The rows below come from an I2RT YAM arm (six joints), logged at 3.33 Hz.
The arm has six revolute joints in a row. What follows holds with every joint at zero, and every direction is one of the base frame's.
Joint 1 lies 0.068 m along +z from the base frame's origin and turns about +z.
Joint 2 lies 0.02 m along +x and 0.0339 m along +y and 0.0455 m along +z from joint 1 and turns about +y.
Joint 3 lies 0.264 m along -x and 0.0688 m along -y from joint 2 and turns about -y.
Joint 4 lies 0.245 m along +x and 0.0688 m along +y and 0.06 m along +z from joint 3 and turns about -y.
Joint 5 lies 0.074 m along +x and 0.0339 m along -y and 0.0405 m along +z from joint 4 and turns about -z.
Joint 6 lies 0.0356 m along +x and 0.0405 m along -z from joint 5 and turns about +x.
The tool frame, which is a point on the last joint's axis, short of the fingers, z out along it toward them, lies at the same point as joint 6; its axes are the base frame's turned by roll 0, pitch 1.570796 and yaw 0 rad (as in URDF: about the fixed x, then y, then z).
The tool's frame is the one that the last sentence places.
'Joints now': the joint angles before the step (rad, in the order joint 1, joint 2, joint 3, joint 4, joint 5, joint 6). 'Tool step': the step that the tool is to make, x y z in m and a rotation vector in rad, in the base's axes. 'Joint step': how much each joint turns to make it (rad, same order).
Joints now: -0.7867, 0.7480, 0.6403, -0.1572, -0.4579, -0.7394
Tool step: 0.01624, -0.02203, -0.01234, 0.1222, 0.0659, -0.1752
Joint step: 0.0060, 0.1362, 0.0306, 0.0096, 0.1601, 0.1008
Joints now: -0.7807, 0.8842, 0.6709, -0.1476, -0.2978, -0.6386
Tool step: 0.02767, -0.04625, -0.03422, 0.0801, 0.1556, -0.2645
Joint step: -0.0186, 0.2801, 0.0552, 0.0676, 0.2454, 0.0563
